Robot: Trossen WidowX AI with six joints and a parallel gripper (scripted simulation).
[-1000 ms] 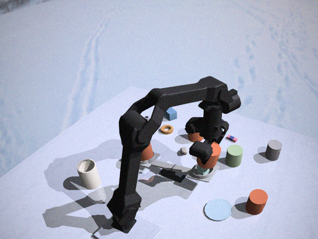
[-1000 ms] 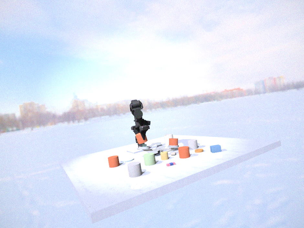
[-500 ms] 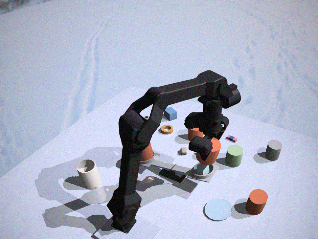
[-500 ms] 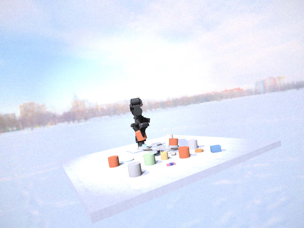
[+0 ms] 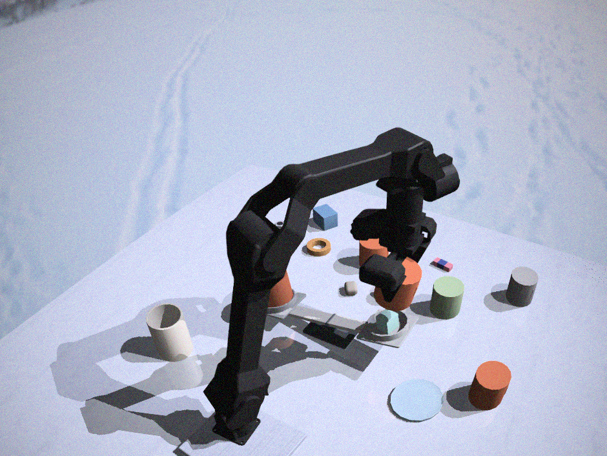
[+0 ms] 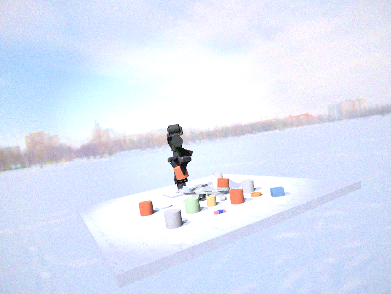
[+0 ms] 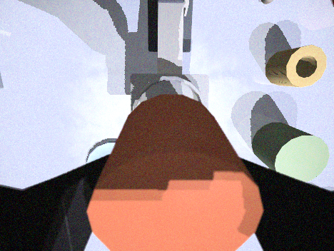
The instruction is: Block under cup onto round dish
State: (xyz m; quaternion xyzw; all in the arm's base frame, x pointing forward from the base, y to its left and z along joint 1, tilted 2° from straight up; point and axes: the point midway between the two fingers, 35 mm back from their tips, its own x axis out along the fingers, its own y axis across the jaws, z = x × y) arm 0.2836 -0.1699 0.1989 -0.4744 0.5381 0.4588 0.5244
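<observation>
The pale teal block is 8 cm below my gripper tip and 1 cm to the left of it. Round my gripper tip: green cylinder: 18 cm ahead, 13 cm below, 7 cm to the right; cream cup: 40 cm to the left, 17 cm behind, 13 cm below; round light-blue dish: 17 cm below, 10 cm behind, 9 cm to the right.
</observation>
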